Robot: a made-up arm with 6 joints. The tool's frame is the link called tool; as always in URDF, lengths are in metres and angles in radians.
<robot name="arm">
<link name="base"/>
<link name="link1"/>
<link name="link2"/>
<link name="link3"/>
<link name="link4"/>
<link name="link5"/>
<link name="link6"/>
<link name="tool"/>
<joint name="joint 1" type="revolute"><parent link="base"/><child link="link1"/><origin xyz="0 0 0.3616" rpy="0 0 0"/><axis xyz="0 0 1"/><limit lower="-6.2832" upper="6.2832" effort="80" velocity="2.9"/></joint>
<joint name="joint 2" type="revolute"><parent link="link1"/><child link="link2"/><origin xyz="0 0 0" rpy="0 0 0"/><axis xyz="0 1 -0.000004"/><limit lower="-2.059" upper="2.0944" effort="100" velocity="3"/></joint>
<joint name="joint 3" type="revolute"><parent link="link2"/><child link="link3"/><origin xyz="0.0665 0 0.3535" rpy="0 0 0"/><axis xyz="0 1 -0.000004"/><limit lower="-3.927" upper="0.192" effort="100" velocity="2.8"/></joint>
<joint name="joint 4" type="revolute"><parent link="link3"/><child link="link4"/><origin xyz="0.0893 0 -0.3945" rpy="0 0 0"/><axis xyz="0 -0.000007 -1"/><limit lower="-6.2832" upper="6.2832" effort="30" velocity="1.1"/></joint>
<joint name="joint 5" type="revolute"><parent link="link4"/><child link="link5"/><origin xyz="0 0 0" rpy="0 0 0"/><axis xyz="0 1 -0.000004"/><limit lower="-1.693" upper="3.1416" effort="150" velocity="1.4"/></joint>
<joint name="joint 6" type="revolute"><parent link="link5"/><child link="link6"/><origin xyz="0.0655 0 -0.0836" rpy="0 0 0"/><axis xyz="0 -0.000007 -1"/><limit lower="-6.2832" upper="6.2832" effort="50" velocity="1.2"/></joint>
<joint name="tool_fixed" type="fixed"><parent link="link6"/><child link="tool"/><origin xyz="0 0 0" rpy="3.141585 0 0"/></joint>
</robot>
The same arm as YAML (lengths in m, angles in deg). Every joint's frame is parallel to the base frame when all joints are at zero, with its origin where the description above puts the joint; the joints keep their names.
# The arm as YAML. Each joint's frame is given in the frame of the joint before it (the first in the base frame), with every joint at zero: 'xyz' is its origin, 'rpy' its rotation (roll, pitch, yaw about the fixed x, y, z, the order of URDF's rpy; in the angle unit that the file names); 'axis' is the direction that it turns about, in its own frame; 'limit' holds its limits. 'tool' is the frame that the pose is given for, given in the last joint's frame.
units:
  length: m
  angle: deg
joints:
  - name: joint 1
    type: revolute
    origin:
      xyz: [0.0, 0.0, 0.3616]
      rpy: [0.0, 0.0, 0.0]
    axis: "+z"
    limit:
      lower: -360.0
      upper: 360.0
  - name: joint 2
    type: revolute
    origin:
      xyz: [0.0, 0.0, 0.0]
      rpy: [0.0, 0.0, 0.0]
    axis: "+y"
    limit:
      lower: -117.97
      upper: 120.0
  - name: joint 3
    type: revolute
    origin:
      xyz: [0.0665, 0.0, 0.3535]
      rpy: [0.0, 0.0, 0.0]
    axis: "+y"
    limit:
      lower: -225.0
      upper: 11.0
  - name: joint 4
    type: revolute
    origin:
      xyz: [0.0893, 0.0, -0.3945]
      rpy: [0.0, 0.0, 0.0]
    axis: "-z"
    limit:
      lower: -360.0
      upper: 360.0
  - name: joint 5
    type: revolute
    origin:
      xyz: [0.0, 0.0, 0.0]
      rpy: [0.0, 0.0, 0.0]
    axis: "+y"
    limit:
      lower: -97.0
      upper: 180.0
  - name: joint 6
    type: revolute
    origin:
      xyz: [0.0655, 0.0, -0.0836]
      rpy: [0.0, 0.0, 0.0]
    axis: "-z"
    limit:
      lower: -360.0
      upper: 360.0
tool:
  origin:
    xyz: [0.0, 0.0, 0.0]
    rpy: [180.0, 0.0, 0.0]

